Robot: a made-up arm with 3 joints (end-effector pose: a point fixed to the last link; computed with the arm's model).
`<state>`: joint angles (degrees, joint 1 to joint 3).
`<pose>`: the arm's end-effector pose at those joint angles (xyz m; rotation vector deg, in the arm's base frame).
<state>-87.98 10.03 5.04</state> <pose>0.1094 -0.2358 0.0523 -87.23 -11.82 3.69</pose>
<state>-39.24 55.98 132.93</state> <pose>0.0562 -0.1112 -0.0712 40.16 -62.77 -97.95</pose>
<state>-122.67 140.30 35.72</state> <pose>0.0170 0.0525 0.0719 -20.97 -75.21 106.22</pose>
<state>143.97 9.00 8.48</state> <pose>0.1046 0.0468 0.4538 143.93 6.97 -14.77</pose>
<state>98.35 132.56 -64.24</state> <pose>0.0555 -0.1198 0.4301 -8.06 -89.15 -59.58</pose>
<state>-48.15 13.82 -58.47</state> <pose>0.0793 -0.0120 -0.1600 -50.64 12.68 60.40</pose>
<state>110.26 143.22 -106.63</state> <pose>0.0932 -0.1379 0.4324 -35.35 -67.03 -40.40</pose>
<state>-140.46 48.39 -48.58</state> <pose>0.1582 -0.2688 0.1430 -140.34 37.91 79.99</pose>
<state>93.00 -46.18 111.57</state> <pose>-0.2109 0.1555 0.2424 20.26 93.79 -48.48</pose>
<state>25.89 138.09 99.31</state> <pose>0.1188 0.0244 0.2204 128.82 -91.26 -69.30</pose>
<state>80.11 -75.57 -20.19</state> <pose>-0.1788 0.2671 0.3237 79.85 51.04 67.70</pose>
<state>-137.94 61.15 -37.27</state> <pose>0.1719 -0.2142 0.1032 -135.63 13.87 90.76</pose>
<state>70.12 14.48 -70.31</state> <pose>0.0605 0.3199 0.3528 51.77 -52.53 52.01</pose>
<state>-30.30 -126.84 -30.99</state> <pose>-0.2418 0.1435 0.0303 16.49 120.72 -15.36</pose>
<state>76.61 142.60 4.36</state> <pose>-0.0161 -0.0946 0.3408 35.78 -115.95 -94.04</pose>
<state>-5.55 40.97 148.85</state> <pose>-0.0084 0.0774 -0.1208 50.17 -21.26 -138.64</pose>
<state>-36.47 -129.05 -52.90</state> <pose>-0.2244 0.1743 0.0152 36.36 115.10 -9.87</pose>
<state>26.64 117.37 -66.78</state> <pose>0.0983 0.2109 0.3485 -48.89 -103.93 15.59</pose>
